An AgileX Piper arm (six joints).
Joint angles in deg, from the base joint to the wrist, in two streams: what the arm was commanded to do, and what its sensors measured. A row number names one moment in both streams.
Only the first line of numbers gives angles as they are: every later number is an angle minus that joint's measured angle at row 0.
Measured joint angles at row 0: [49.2, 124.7, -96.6, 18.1, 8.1, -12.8]
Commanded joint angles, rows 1 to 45: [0.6, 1.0, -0.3, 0.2, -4.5, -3.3]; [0.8, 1.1, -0.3, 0.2, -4.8, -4.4]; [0.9, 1.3, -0.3, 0.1, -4.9, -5.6]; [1.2, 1.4, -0.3, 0.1, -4.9, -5.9]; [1.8, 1.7, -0.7, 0.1, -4.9, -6.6]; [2.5, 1.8, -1.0, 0.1, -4.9, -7.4]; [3.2, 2.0, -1.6, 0.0, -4.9, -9.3]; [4.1, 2.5, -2.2, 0.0, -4.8, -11.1]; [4.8, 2.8, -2.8, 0.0, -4.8, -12.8]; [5.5, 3.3, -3.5, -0.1, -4.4, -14.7]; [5.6, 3.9, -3.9, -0.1, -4.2, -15.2]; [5.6, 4.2, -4.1, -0.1, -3.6, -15.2]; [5.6, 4.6, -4.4, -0.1, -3.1, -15.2]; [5.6, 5.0, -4.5, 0.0, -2.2, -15.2]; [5.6, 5.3, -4.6, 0.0, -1.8, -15.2]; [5.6, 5.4, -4.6, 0.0, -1.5, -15.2]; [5.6, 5.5, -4.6, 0.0, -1.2, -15.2]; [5.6, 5.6, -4.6, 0.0, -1.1, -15.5]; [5.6, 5.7, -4.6, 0.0, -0.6, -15.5]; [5.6, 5.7, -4.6, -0.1, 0.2, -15.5]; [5.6, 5.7, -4.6, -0.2, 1.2, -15.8]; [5.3, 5.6, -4.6, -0.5, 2.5, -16.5]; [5.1, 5.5, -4.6, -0.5, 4.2, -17.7]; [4.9, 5.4, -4.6, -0.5, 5.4, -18.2]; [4.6, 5.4, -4.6, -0.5, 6.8, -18.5]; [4.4, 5.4, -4.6, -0.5, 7.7, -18.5]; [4.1, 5.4, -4.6, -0.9, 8.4, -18.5]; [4.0, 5.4, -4.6, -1.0, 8.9, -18.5]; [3.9, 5.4, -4.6, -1.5, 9.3, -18.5]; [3.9, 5.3, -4.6, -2.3, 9.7, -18.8]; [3.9, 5.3, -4.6, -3.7, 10.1, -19.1]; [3.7, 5.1, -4.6, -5.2, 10.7, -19.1]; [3.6, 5.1, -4.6, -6.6, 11.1, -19.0]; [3.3, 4.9, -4.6, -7.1, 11.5, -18.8]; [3.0, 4.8, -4.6, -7.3, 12.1, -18.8]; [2.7, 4.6, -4.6, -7.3, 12.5, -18.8]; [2.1, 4.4, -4.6, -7.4, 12.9, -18.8]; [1.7, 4.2, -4.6, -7.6, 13.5, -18.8]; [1.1, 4.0, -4.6, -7.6, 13.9, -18.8]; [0.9, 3.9, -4.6, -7.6, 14.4, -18.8]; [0.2, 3.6, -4.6, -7.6, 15.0, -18.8]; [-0.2, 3.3, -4.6, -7.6, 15.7, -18.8]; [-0.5, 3.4, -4.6, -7.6, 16.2, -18.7]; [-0.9, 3.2, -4.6, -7.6, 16.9, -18.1]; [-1.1, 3.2, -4.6, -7.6, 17.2, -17.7]
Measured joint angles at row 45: [0.9, 3.4, -4.9, -6.3, 13.0, -18.3]
